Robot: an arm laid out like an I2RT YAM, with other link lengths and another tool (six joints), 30 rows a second.
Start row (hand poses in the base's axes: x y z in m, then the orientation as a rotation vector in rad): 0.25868, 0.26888, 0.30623, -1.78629, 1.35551, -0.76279
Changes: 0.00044, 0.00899, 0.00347, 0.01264, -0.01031, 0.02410; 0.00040, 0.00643, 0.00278, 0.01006, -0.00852, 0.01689; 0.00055, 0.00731, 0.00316, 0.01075, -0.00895, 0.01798; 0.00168, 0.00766, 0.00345, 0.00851, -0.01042, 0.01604; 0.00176, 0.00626, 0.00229, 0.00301, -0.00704, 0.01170; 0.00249, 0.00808, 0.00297, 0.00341, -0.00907, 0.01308; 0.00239, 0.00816, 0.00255, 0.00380, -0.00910, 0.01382; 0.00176, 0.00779, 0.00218, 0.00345, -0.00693, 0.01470; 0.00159, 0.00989, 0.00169, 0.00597, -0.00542, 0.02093; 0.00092, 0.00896, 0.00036, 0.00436, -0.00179, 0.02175; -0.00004, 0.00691, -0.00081, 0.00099, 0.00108, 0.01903; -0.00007, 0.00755, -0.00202, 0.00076, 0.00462, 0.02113; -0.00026, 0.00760, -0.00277, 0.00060, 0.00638, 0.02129; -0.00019, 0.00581, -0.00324, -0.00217, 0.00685, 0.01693
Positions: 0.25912, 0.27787, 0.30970, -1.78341, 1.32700, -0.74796; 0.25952, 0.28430, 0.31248, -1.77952, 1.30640, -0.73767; 0.26007, 0.29161, 0.31564, -1.77528, 1.28460, -0.72661; 0.26175, 0.29927, 0.31909, -1.77085, 1.26342, -0.71952; 0.26351, 0.30553, 0.32138, -1.77044, 1.24788, -0.71628; 0.26600, 0.31361, 0.32435, -1.76919, 1.22973, -0.71357; 0.26839, 0.32177, 0.32690, -1.76789, 1.21094, -0.71015; 0.27015, 0.32956, 0.32908, -1.76841, 1.19272, -0.70471; 0.27174, 0.33945, 0.33077, -1.77054, 1.16994, -0.69261; 0.27266, 0.34841, 0.33113, -1.77615, 1.14856, -0.67821; 0.27262, 0.35532, 0.33032, -1.78465, 1.13117, -0.66537; 0.27255, 0.36287, 0.32830, -1.79597, 1.11404, -0.64850; 0.27229, 0.37047, 0.32553, -1.80820, 1.09783, -0.63014; 0.27210, 0.37628, 0.32229, -1.82093, 1.08569, -0.61574
